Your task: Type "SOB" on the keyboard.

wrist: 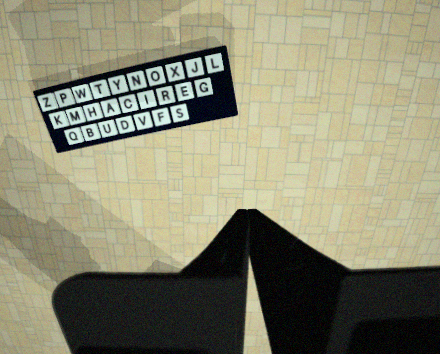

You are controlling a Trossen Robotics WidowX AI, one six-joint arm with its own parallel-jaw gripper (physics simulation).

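Places are measured from the arm's base along level axes (x ahead, y left, z up), in millimetres.
Where they show: gripper, fingertip midpoint: (246, 218).
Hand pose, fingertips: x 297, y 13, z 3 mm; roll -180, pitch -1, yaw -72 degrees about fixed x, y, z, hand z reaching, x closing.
Things, the pixels of their centre, and the offset from my fingertips. "*": a spot on its surface instead.
- dark blue keyboard at a spot on its surface: (220, 100) * dy +22, dx +39, dz -178 mm
- S key at the middle of its body: (179, 112) dy +61, dx +14, dz -175 mm
- O key at the middle of its body: (155, 76) dy +94, dx +44, dz -175 mm
- B key at the middle of its body: (90, 132) dy +153, dx -34, dz -175 mm
The dark blue keyboard (220, 100) with white letter keys lies tilted in the upper left of the wrist view, its right end higher than its left. The S key (180, 113) is the rightmost key of the bottom row. The O key (155, 76) is in the top row, between N and X. The B key (90, 132) is in the bottom row, between Q and U. My black gripper (246, 218) is shut and empty, its tips together. In the view its tips are below and to the right of the keyboard, apart from it.
The keyboard lies on a surface with a pale yellow tile pattern (320, 165). Soft shadows fall across this surface at the upper left and along the left side.
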